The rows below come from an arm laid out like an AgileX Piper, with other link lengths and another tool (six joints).
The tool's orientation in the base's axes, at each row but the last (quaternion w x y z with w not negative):
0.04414, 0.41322, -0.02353, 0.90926
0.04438, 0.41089, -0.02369, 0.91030
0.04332, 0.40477, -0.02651, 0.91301
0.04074, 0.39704, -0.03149, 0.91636
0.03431, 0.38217, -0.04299, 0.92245
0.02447, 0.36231, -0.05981, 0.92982
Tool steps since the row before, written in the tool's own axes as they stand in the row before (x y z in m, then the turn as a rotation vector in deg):
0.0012, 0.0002, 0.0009, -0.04, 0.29, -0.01
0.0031, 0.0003, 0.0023, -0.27, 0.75, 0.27
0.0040, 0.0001, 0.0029, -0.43, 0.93, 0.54
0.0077, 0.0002, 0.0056, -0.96, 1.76, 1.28
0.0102, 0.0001, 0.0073, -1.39, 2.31, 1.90
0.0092, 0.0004, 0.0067, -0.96, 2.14, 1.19
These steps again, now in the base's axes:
-0.0001, -0.0002, 0.0015, -0.01, -0.29, -0.04
-0.0004, -0.0003, 0.0038, 0.30, -0.78, -0.03
-0.0005, -0.0001, 0.0049, 0.59, -1.00, 0.03
-0.0012, -0.0003, 0.0094, 1.41, -1.91, 0.13
-0.0021, -0.0006, 0.0124, 2.09, -2.54, 0.23
-0.0023, -0.0012, 0.0111, 1.31, -2.28, 0.02

